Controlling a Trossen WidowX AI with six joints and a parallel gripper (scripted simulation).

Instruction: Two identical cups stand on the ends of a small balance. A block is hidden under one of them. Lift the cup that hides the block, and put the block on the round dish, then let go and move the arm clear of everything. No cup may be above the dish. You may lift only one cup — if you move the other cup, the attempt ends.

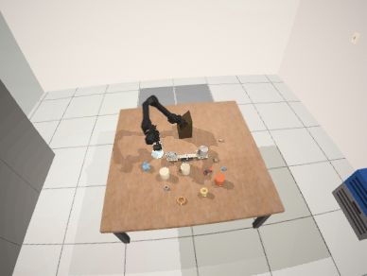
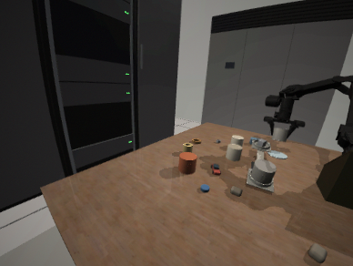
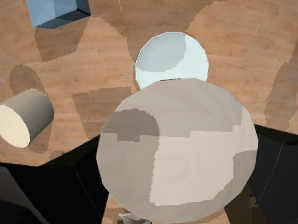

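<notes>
Now: gripper tip 80 mm short of the grey block, 100 mm to the right of it and 30 mm above it. Round my gripper tip: blue block 110 mm ahead, 120 mm to the right, 90 mm below; round pale blue dish 20 mm behind, 20 mm to the right, 110 mm below; grey cup 20 mm to the right, 10 mm above.
</notes>
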